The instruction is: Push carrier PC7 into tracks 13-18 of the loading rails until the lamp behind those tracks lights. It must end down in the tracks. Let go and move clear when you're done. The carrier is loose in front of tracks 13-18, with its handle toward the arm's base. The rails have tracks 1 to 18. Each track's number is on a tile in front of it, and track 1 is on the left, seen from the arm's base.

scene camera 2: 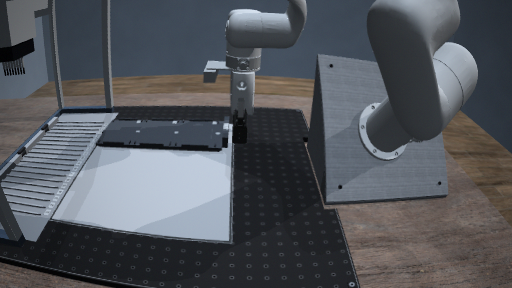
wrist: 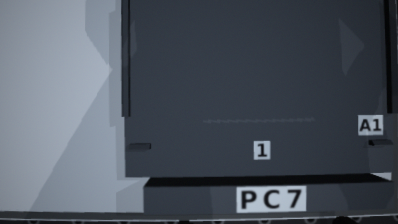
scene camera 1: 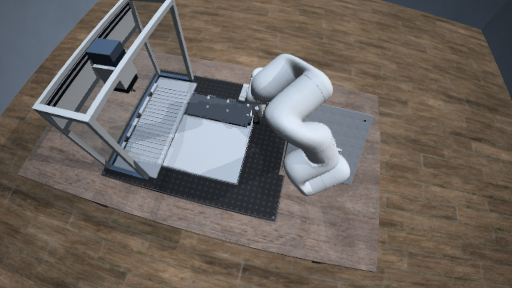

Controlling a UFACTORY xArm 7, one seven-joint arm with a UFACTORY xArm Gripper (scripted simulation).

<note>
In view: the gripper (scene camera 2: pixel 239 134), a carrier PC7 (scene camera 2: pixel 196 134) and a pale grey sheet (scene camera 2: pixel 177 193).
The carrier PC7 is seen too in the wrist view (wrist: pixel 221 111) and in scene camera 1 (scene camera 1: pixel 219 109). The pale grey sheet shows as well in the wrist view (wrist: pixel 69 134) and in scene camera 1 (scene camera 1: pixel 201 146).
</note>
